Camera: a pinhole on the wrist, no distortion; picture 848 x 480 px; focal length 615.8 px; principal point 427.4 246.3 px. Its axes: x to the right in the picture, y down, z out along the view. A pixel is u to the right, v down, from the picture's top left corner.
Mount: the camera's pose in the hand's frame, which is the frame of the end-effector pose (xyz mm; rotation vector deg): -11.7 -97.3 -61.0 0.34 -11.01 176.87
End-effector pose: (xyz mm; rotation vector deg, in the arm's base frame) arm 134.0 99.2 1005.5 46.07 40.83 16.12
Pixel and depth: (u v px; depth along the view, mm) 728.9 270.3 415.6
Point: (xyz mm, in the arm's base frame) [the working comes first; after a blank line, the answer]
In the camera's frame: 203.5 16.2 415.6

208.2 -305.5 1161.1
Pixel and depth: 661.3 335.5 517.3
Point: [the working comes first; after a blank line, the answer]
In the camera's frame: 196.5 74.9 517.3

272.4 -403.6 1151.4
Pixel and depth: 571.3 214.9 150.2
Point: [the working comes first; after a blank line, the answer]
In the camera's frame: 35.1 -7.7 150.2

157.0 -44.8 991.4
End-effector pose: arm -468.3 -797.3 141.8 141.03 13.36 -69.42
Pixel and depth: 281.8 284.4 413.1
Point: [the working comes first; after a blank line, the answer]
In the camera's frame: -97.7 25.6 413.1

-722.3 -777.8 -163.6
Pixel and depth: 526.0 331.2 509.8
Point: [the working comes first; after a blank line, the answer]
In the camera's frame: 81.6 70.3 509.8

-914.8 -768.1 -83.9
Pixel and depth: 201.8 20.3 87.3
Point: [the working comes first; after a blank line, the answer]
In the camera's frame: -32.0 -32.0 87.3

-500.5 -738.8 87.5
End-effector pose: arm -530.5 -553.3 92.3 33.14 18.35 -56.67
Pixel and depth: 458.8 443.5 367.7
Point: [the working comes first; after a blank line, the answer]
In the camera's frame: 18.7 117.7 367.7

-771.2 -807.8 263.3
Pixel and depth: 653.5 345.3 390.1
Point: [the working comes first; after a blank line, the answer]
In the camera's frame: 143.2 62.7 390.1

-785.3 -717.6 366.6
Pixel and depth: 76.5 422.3 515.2
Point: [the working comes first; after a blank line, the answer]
In the camera's frame: -293.6 147.2 515.2

-663.6 -1131.4 200.6
